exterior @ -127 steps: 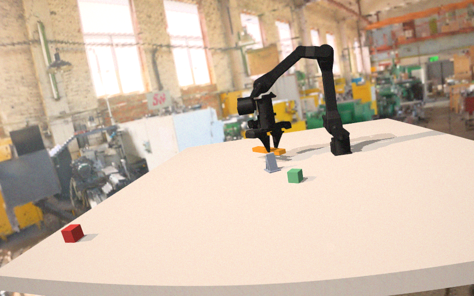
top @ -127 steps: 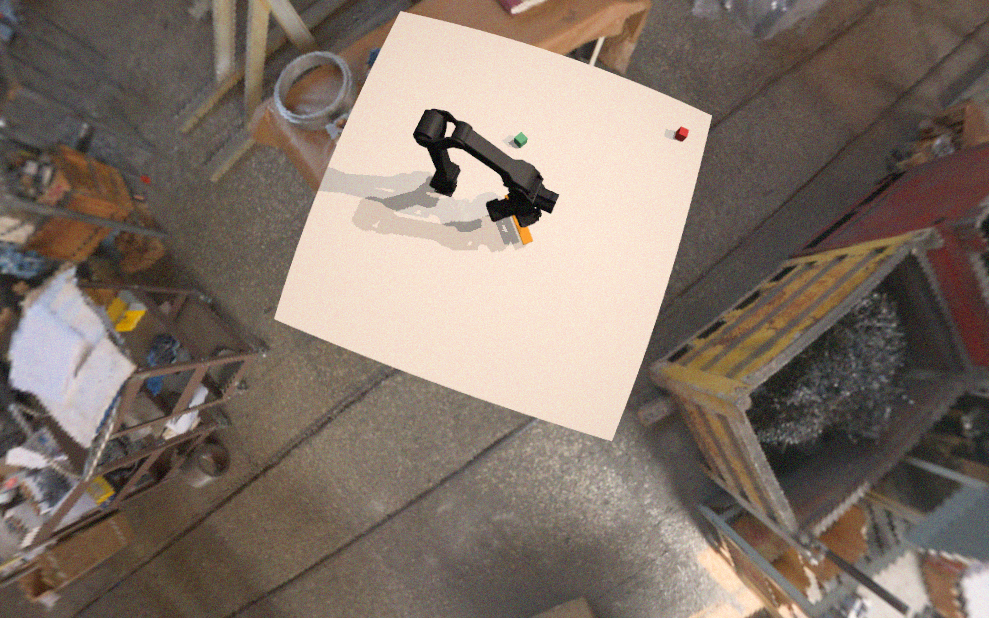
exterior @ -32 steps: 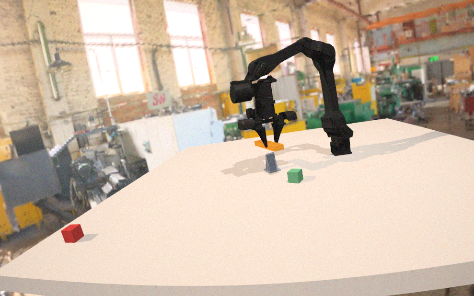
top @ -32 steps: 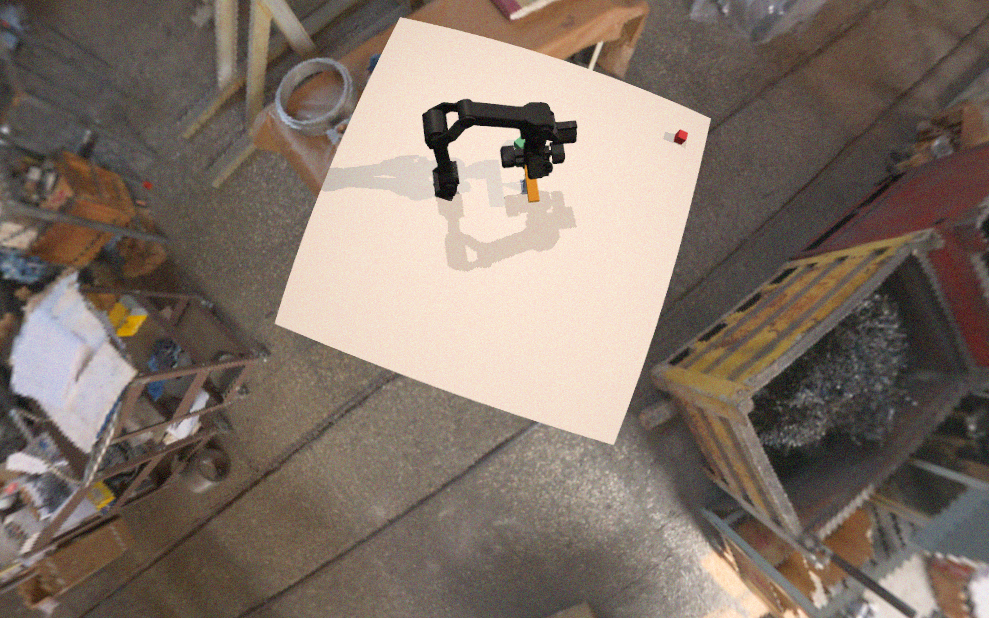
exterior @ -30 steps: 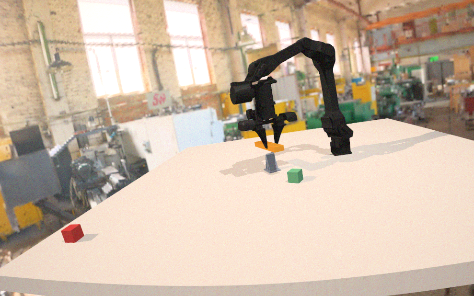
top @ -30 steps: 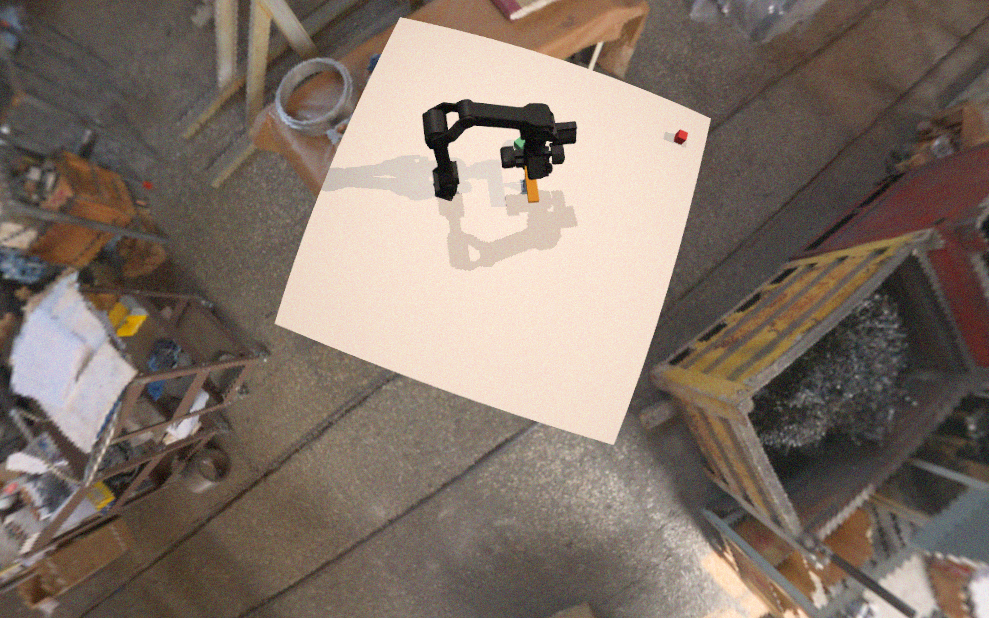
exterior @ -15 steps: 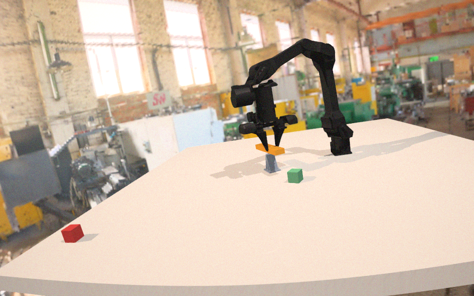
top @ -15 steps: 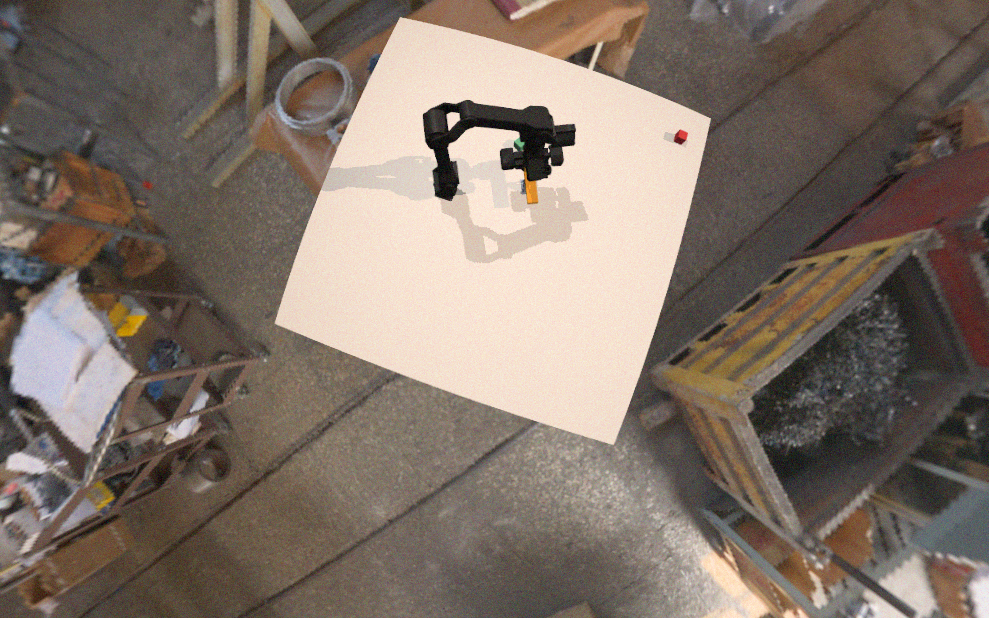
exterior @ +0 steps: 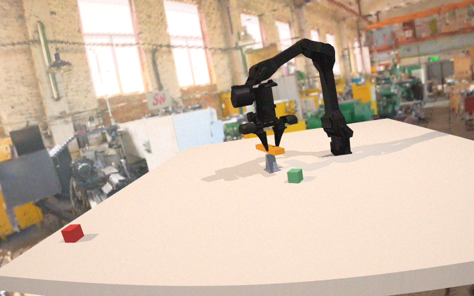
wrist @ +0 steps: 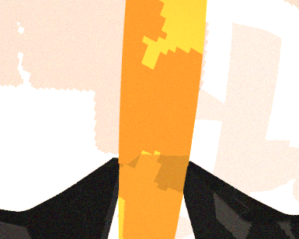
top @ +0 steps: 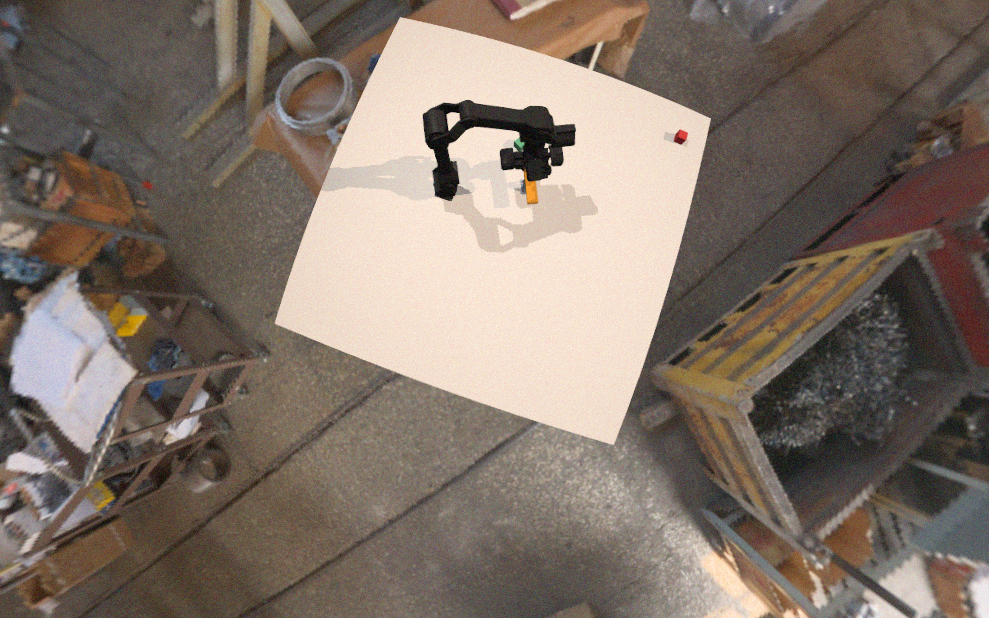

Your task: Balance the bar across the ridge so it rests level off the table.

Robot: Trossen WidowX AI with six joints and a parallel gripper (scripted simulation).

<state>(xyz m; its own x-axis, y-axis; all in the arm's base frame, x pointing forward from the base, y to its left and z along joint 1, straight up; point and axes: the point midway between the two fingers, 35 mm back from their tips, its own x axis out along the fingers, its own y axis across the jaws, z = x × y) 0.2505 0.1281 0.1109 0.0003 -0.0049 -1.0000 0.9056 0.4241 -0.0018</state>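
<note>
Now: gripper tip 20 mm to the left of the orange bar and 10 mm short of it. The rest, counted from my gripper tip: green cube 110 mm to the left, 60 mm below, 60 mm behind; red cube 490 mm ahead, 370 mm to the left, 60 mm below.
</note>
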